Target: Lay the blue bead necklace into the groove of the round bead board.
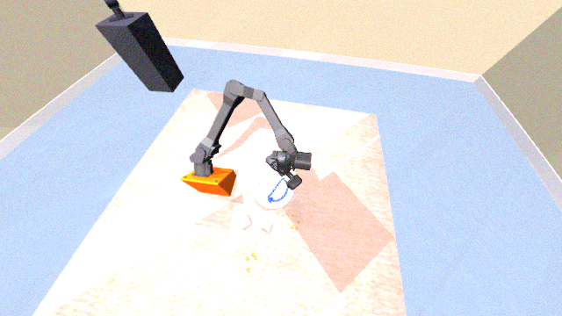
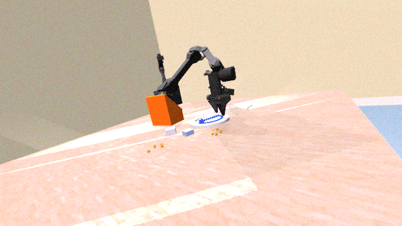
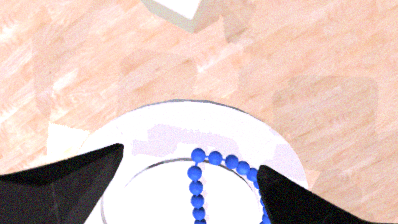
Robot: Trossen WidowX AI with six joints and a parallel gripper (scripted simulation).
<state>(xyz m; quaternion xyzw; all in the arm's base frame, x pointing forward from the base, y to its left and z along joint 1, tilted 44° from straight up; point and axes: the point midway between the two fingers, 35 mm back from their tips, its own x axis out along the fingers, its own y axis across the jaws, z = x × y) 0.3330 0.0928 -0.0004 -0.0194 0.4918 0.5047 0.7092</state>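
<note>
The round white bead board lies 50 mm to the right of my gripper tip, 40 mm behind it and 10 mm below it. From my gripper tip the other things lie so: white stick (210 mm to the left, 80 mm ahead, 20 mm below); light blue cube (220 mm to the right, 40 mm behind, 10 mm below); beige cube (90 mm to the left, 50 mm ahead).
</note>
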